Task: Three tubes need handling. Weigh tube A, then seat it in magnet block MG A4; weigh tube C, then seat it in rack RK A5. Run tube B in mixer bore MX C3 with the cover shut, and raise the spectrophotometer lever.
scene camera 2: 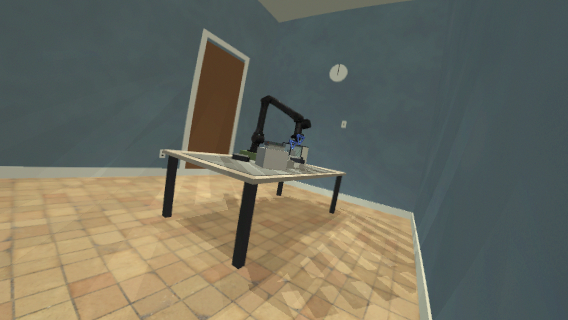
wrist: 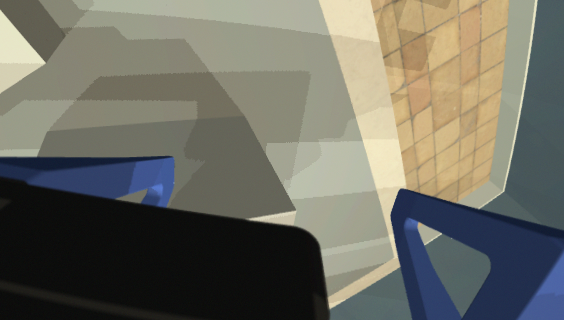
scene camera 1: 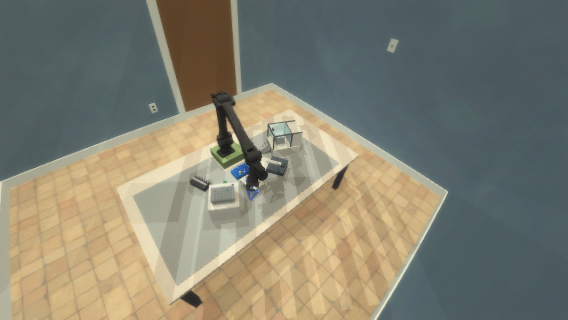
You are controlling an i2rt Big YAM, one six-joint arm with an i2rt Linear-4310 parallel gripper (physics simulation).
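Frame: origin at the arm's base, x left, y down, z back, level; millimetres.
Where they show: gripper, fingertip midpoint: [scene camera 2: 295, 147] [wrist: 286, 187] [scene camera 1: 250, 195]; arm's base, origin of the base link: [scene camera 2: 254, 152] [scene camera 1: 225, 151].
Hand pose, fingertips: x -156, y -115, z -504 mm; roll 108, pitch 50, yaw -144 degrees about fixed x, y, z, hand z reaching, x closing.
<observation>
Things, the pixels of their top centre, and the offset from my fingertips. "spot": a spot on its surface instead.
- white box with a grey bored block, middle of its top: [scene camera 1: 222, 184] [scene camera 2: 271, 141] dx -77, dy -8, dz +168 mm
- blue rack, surface spot: [scene camera 1: 240, 171] spot: dx +126, dy +127, dz +278 mm
- glass-sided chamber, middle of its top: [scene camera 1: 279, 127] [scene camera 2: 292, 143] dx +547, dy -41, dz +321 mm
- dark device, middle of its top: [scene camera 1: 273, 161] [scene camera 2: 294, 155] dx +344, dy +80, dz +171 mm
- small black block, middle of its top: [scene camera 1: 199, 180] [scene camera 2: 241, 154] dx -136, dy +134, dz +398 mm
- small grey item, surface spot: [scene camera 1: 264, 147] spot: dx +418, dy +114, dz +349 mm
My gripper [scene camera 1: 252, 193] [scene camera 2: 297, 141] [wrist: 286, 187] is open with nothing between its blue fingers. It hangs above the table, to the right of the white box with a grey bored block [scene camera 1: 223, 195] in scene camera 1. A blue rack [scene camera 1: 240, 171] with small coloured spots, perhaps tube caps, lies near the arm's base. A glass-sided chamber [scene camera 1: 284, 134], apparently the balance, stands farther back. A dark device [scene camera 1: 276, 165] with a light bar on top stands in front of it. Tube letters, bore labels and the spectrophotometer lever cannot be made out.
A small black block [scene camera 1: 199, 183] with a light top lies left of the white box. The arm stands on a green base [scene camera 1: 226, 154]. A small grey item [scene camera 1: 264, 147] sits beside the glass chamber. The table's pale front border [wrist: 357, 100] shows in the wrist view.
</observation>
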